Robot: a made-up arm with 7 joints.
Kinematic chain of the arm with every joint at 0, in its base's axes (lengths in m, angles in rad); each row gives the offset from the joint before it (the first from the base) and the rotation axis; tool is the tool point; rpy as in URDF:
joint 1: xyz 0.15 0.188 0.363 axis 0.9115 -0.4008 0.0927
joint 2: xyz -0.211 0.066 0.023 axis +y
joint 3: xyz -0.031 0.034 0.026 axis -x
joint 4: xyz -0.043 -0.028 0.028 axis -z
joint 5: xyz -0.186 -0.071 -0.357 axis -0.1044 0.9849 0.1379
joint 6: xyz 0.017 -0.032 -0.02 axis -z
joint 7: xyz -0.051 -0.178 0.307 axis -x
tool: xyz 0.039 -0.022 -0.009 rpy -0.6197 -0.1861 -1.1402
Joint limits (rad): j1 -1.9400..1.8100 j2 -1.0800..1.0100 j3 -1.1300..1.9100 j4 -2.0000..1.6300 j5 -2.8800..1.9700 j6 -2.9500..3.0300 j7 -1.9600..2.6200
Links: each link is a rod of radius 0.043 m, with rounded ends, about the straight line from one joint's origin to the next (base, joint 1, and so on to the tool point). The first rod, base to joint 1, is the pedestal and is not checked.
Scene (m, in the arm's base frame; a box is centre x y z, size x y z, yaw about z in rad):
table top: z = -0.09
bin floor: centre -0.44 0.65 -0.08 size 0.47 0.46 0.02 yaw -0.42
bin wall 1: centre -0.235 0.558 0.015 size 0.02 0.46 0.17 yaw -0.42
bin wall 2: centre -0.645 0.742 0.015 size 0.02 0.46 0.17 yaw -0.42
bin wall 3: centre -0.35 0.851 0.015 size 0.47 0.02 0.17 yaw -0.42
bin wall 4: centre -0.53 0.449 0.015 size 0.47 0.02 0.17 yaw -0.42
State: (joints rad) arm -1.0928 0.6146 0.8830 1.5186 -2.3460 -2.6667 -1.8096
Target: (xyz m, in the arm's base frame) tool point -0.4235 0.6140 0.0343
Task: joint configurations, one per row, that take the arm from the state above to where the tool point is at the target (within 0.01 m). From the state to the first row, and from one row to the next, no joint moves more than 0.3 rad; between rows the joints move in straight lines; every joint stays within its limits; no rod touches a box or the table.
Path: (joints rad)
1: -1.0122 0.7134 0.6704 1.3711 -2.0547 -2.7375 -1.8472
2: -0.9315 0.8123 0.4578 1.2237 -1.7635 -2.8084 -1.8848
3: -0.8509 0.9112 0.2452 1.0762 -1.4722 -2.8792 -1.9224
4: -0.7703 1.0100 0.0326 0.9288 -1.1810 -2.9500 -1.9600
5: -0.7887 0.9493 0.0137 1.0509 -1.4549 -2.8293 -1.9266
6: -0.8072 0.8887 -0.0052 1.1730 -1.7288 -2.7086 -1.8932
7: -0.8257 0.8280 -0.0240 1.2952 -2.0026 -2.5879 -1.8598
8: -0.8441 0.7673 -0.0429 1.4173 -2.2765 -2.4672 -1.8264

